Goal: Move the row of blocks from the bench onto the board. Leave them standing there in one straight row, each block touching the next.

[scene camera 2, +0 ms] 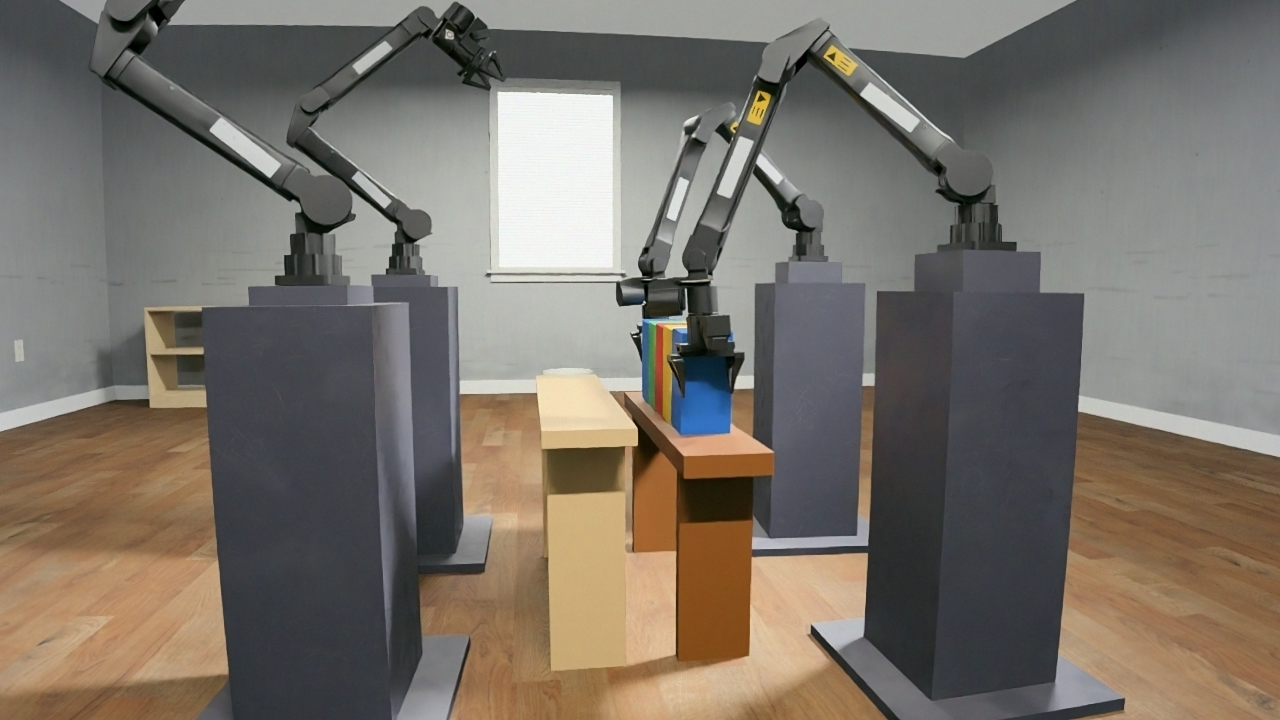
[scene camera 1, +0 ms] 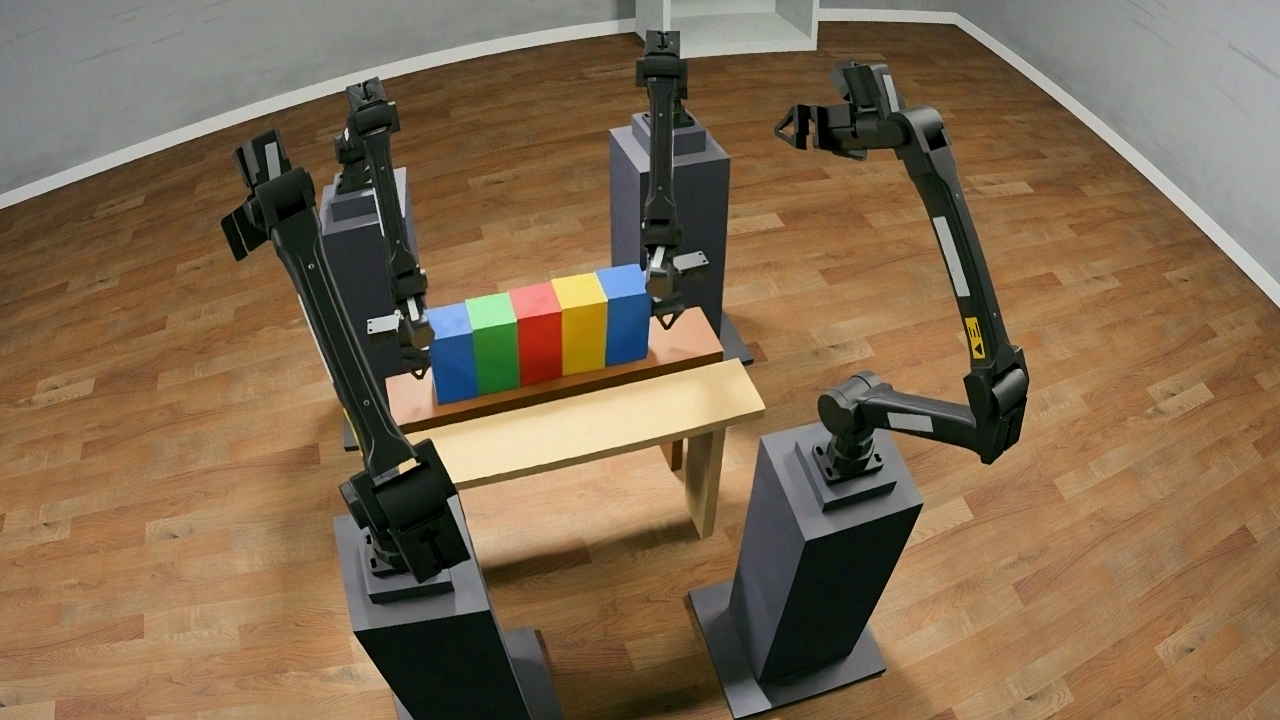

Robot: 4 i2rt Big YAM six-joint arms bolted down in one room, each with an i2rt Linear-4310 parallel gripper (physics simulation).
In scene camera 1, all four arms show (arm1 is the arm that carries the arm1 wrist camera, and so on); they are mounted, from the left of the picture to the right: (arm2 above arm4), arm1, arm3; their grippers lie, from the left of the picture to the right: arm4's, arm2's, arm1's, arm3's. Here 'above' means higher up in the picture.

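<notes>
The row of blocks (scene camera 1: 539, 344) (scene camera 2: 702, 411), blue, green, red, yellow, blue, stands upright on the brown bench (scene camera 1: 702, 340) (scene camera 2: 729, 463), faces together. The pale board (scene camera 1: 608, 422) (scene camera 2: 586, 436) stands alongside. Arm2's gripper (scene camera 1: 417, 365) is at the row's left end and arm1's gripper (scene camera 1: 666, 315) at its right end. Both look open, pointing down, their far fingers partly hidden; contact cannot be told. In scene camera 2 the near right arm's gripper (scene camera 2: 708, 380) has spread fingers. Arm3's gripper (scene camera 1: 789, 127) and arm4's gripper (scene camera 1: 236, 234) are high up, finger gaps unclear.
Four dark pedestals carry the arms, including the front right pedestal (scene camera 1: 823, 573) and front left pedestal (scene camera 1: 429, 653) in scene camera 1. The brown bench and pale board stand between them, close side by side. A white shelf (scene camera 1: 742, 42) stands at the back wall.
</notes>
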